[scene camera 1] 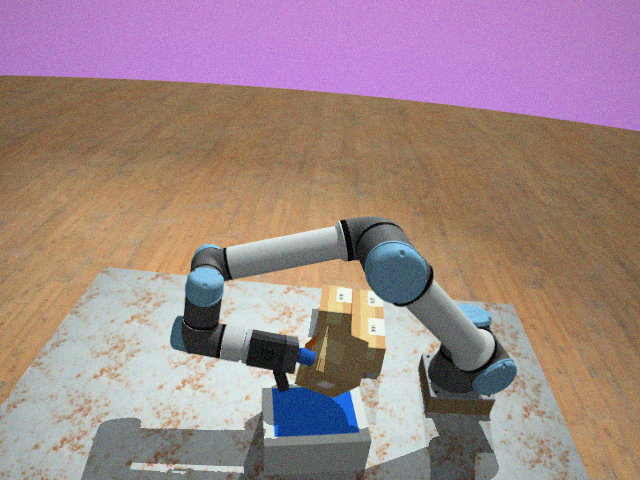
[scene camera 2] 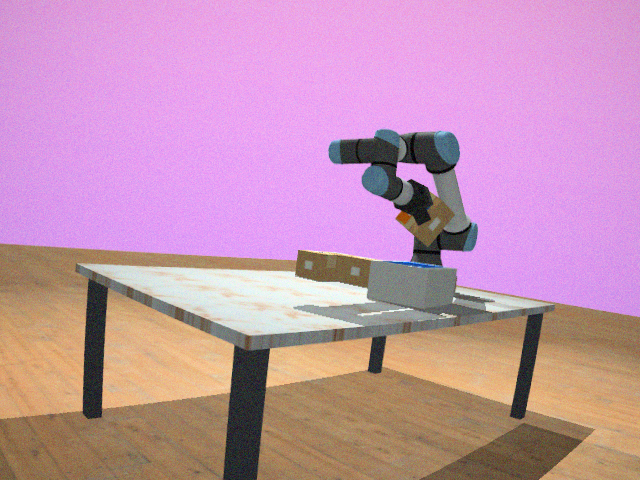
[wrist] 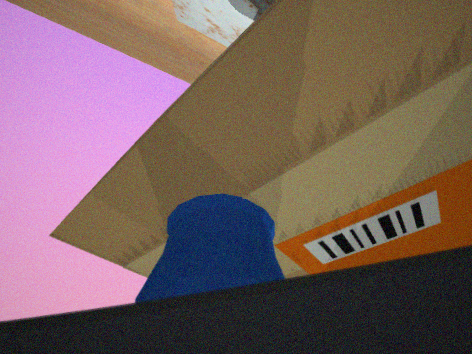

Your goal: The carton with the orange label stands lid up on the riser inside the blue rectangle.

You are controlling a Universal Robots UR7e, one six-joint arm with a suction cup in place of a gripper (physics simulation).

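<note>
My suction gripper is shut on the carton with the orange label. This carton hangs tilted in the air, and its orange label faces the arm's tool side. The grey-white riser stands on the table with the blue rectangle on its top. In scene camera 1 the carton's lower corner overlaps the far edge of the riser. In scene camera 2 the carton is well above the riser, with a gap between them.
Other brown cartons with white labels stand on the table behind the held carton in scene camera 1. The robot's base is at the right of the riser. The arm arches over the cartons.
</note>
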